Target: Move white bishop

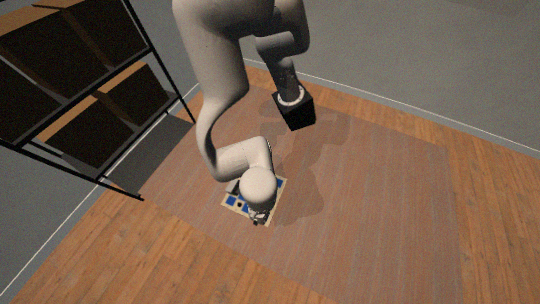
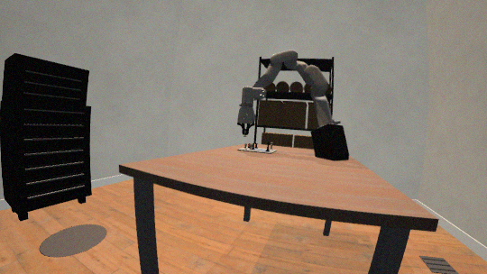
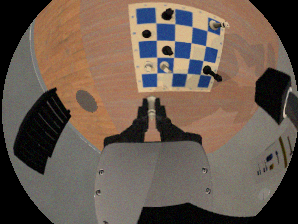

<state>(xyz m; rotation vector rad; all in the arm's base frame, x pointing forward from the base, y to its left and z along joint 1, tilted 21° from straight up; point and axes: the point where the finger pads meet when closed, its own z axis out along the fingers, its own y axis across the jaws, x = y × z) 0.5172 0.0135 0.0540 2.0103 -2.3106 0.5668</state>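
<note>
My gripper is now 4 cm to the left of the pale chess piece and 10 cm above it. From my hand the other things lie so: blue-and-cream chessboard (9 cm behind, 6 cm to the right, 12 cm below).
</note>
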